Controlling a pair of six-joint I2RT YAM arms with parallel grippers.
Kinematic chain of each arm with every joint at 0, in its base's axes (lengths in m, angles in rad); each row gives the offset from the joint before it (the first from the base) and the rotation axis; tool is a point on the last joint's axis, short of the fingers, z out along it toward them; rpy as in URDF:
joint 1: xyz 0 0 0.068 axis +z
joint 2: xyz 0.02 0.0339 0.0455 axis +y
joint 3: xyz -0.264 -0.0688 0 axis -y
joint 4: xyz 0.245 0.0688 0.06 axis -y
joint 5: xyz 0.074 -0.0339 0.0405 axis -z
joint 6: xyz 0.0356 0 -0.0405 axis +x
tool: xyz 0 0 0 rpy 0 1.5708 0
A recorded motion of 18 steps. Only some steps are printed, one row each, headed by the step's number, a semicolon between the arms.
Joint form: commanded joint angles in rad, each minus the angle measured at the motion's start. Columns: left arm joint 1, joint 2, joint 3, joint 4, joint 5, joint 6; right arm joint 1, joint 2, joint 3, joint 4, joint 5, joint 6.
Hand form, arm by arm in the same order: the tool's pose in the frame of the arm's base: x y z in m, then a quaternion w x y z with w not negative. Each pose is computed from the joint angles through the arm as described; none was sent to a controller.
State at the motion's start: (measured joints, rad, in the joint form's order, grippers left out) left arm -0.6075 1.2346 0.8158 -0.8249 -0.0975 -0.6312; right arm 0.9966 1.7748 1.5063 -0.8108 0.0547 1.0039
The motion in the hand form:
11: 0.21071 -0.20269 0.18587 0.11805 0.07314 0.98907 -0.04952; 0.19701 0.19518 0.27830 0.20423 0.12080 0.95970 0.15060
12: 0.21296 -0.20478 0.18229 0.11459 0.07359 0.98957 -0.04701; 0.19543 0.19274 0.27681 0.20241 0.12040 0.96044 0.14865
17: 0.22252 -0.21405 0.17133 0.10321 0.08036 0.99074 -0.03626; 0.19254 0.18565 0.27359 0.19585 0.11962 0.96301 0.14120
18: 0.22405 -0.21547 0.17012 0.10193 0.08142 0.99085 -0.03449; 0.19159 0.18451 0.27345 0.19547 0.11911 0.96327 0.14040
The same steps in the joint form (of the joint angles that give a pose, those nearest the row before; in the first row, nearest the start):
11: -0.1678 0.3679 0.2016 0.0846 0.0214 0.0130; -0.1979 -0.3825 -0.3498 -0.0290 0.0854 0.0097
12: -0.1674 0.3874 0.2078 0.0893 0.0221 0.0137; -0.2002 -0.3916 -0.3619 -0.0311 0.0837 0.0072
17: -0.1672 0.4633 0.2478 0.0943 0.0216 0.0262; -0.2120 -0.4116 -0.3866 -0.0454 0.0768 -0.0037
18: -0.1672 0.4741 0.2555 0.0933 0.0208 0.0283; -0.2125 -0.4167 -0.3909 -0.0479 0.0767 -0.0052

